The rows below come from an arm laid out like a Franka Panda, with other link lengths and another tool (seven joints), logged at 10 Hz.
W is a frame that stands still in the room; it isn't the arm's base.
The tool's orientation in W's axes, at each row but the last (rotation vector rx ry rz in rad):
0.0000 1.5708 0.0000
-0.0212 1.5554 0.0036
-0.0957 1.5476 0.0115
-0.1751 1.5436 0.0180
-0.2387 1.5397 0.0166
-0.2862 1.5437 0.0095
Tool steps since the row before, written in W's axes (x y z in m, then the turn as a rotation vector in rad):
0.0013 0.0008 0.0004 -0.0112 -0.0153 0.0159
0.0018 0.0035 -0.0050 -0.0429 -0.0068 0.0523
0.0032 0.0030 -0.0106 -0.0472 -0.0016 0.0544
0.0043 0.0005 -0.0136 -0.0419 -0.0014 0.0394
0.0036 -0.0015 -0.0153 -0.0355 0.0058 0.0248
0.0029 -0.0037 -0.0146 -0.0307 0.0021 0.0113
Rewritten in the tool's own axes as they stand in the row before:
-0.0004 0.0008 0.0013 -0.0159 -0.0153 -0.0112
0.0050 0.0035 0.0018 -0.0529 -0.0067 -0.0422
0.0105 0.0033 0.0032 -0.0554 -0.0014 -0.0461
0.0136 0.0013 0.0041 -0.0403 -0.0003 -0.0411
0.0155 0.0001 0.0031 -0.0266 0.0078 -0.0338
0.0151 -0.0015 0.0021 -0.0125 0.0057 -0.0297

